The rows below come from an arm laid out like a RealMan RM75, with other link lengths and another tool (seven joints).
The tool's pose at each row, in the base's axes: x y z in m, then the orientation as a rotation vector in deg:
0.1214 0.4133 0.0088 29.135 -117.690 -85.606
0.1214 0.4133 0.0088 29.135 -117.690 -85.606
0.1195 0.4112 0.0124 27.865 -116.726 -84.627
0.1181 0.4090 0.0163 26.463 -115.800 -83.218
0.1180 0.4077 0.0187 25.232 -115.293 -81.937
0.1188 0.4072 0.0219 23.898 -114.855 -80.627
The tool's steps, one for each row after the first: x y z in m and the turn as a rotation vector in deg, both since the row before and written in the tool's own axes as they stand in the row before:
0.0000 0.0000 0.0000 0.000 0.000 0.000
0.0035 0.0027 -0.0012 -0.346 0.802 1.511
0.0033 0.0029 -0.0016 -0.147 0.937 1.799
0.0015 0.0018 -0.0014 0.057 0.612 1.537
0.0006 0.0029 -0.0016 0.086 0.531 1.607

